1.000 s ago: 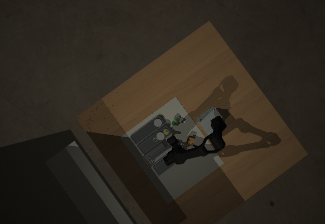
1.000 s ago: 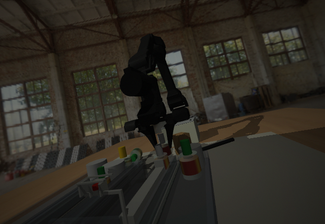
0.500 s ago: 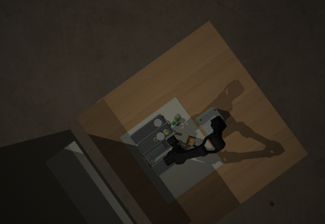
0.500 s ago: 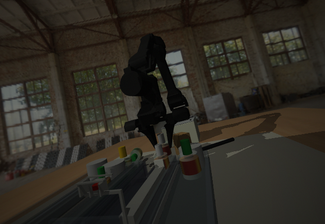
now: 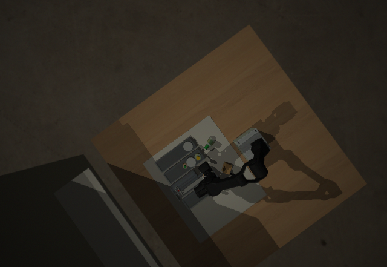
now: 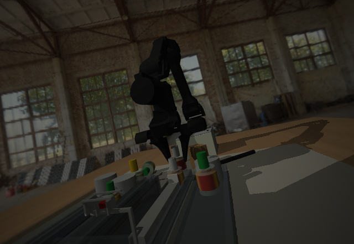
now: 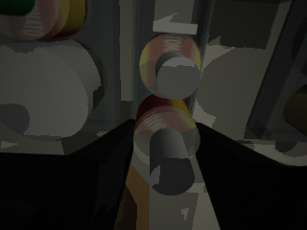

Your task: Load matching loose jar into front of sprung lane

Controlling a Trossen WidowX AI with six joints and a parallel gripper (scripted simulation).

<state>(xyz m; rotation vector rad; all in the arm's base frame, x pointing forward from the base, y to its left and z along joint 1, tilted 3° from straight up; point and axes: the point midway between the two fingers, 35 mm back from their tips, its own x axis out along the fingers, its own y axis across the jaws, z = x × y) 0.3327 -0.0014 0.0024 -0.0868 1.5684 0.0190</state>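
The brown block is 100 mm behind my gripper tip, 30 mm to the left of it and 20 mm below it. From my gripper tip the other things lie so: pale shelf (510 mm ahead, 50 mm to the left, 320 mm above); then sprung lane (150 mm ahead, 20 mm to the right, 30 mm below); then thin black rod (140 mm behind, 140 mm to the left, 50 mm below).
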